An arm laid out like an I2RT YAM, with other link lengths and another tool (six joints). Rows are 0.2 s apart.
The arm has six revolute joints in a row. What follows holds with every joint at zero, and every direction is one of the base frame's. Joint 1 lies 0.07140 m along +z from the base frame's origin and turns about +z. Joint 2 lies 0.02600 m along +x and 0.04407 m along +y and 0.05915 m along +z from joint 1 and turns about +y. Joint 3 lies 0.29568 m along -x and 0.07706 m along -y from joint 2 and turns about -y. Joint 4 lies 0.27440 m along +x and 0.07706 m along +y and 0.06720 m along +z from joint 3 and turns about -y. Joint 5 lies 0.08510 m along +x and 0.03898 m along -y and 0.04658 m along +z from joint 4 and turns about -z. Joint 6 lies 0.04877 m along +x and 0.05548 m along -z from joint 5 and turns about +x. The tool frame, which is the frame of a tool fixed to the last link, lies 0.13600 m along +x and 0.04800 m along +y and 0.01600 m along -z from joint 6; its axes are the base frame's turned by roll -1.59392, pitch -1.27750 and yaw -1.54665 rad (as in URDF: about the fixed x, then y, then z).
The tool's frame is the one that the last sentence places.
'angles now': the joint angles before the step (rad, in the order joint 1, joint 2, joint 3, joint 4, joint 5, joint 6). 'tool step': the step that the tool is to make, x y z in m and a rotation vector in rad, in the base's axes. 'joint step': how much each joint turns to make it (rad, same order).
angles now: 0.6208, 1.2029, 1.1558, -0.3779, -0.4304, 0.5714
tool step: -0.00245, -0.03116, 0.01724, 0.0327, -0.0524, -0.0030
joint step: -0.0940, -0.0778, -0.0238, -0.0109, -0.0833, -0.0411
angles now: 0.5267, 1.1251, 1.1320, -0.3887, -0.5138, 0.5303
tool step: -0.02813, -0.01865, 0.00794, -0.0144, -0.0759, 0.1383
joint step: -0.0725, -0.0411, 0.0156, -0.0830, -0.1763, -0.1525
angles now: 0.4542, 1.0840, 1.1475, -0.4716, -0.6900, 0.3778
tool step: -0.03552, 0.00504, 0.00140, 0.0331, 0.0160, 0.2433
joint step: -0.0055, 0.0492, 0.0287, -0.0582, -0.2405, -0.1078
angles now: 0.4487, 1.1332, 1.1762, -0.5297, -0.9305, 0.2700
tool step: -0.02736, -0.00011, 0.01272, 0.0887, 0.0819, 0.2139
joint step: 0.0008, 0.0546, 0.0147, 0.0001, -0.2424, -0.0049
